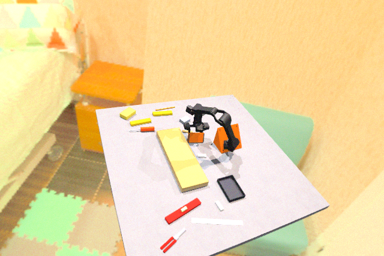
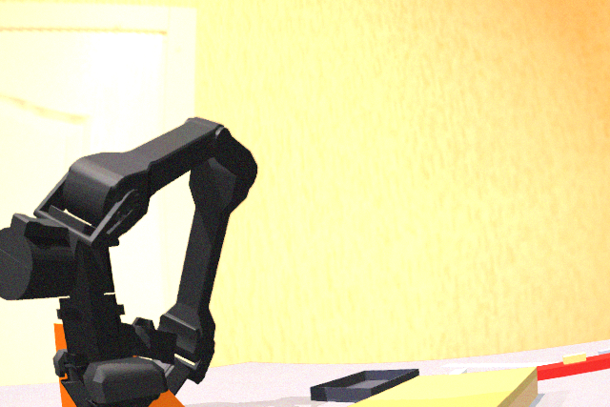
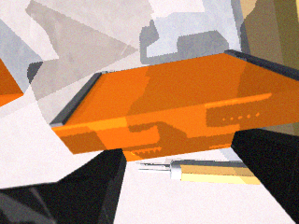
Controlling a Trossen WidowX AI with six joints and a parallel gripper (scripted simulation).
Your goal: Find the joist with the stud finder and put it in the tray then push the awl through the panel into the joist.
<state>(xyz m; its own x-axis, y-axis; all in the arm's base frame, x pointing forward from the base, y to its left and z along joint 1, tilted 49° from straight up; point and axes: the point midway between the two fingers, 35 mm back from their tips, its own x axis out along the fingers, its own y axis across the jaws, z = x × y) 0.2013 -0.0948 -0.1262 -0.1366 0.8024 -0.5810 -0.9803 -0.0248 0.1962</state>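
My gripper tip is 50 mm to the left of the awl and 20 mm above it. From my gripper tip the other things lie so: orange stud finder 20 mm ahead, 10 mm to the left; then red level 570 mm to the left, 260 mm ahead, 10 mm below; then dark tray 490 mm to the left, 80 mm behind, 10 mm below.
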